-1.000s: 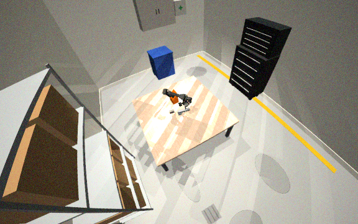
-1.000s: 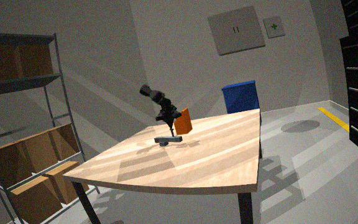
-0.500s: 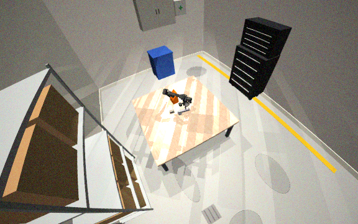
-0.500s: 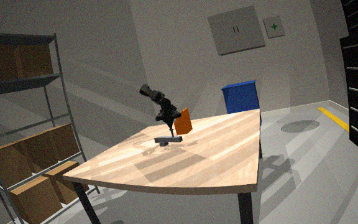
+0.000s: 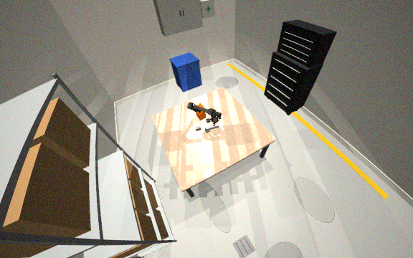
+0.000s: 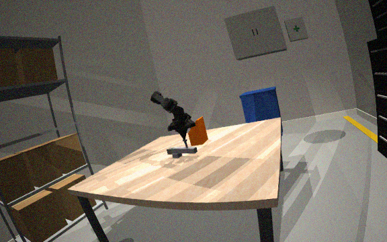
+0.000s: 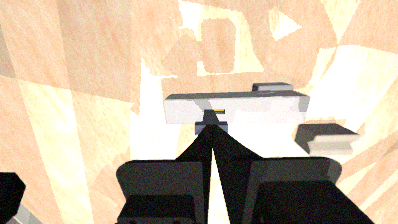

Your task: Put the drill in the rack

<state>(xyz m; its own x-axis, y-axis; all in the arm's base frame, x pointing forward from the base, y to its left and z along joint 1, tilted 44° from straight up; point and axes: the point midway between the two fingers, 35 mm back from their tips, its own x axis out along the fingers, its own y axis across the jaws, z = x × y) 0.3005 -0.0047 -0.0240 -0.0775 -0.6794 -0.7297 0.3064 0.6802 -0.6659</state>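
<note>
Now: the dark key 3 cm below my gripper tip. The rest, counted from my gripper tip: grey grooved block: 14 cm behind, 17 cm to the right, 10 cm below; grey sleeve: 2 cm behind, 3 cm to the right, 8 cm below; drill: 2 cm behind, 5 cm to the right, 7 cm below.
</note>
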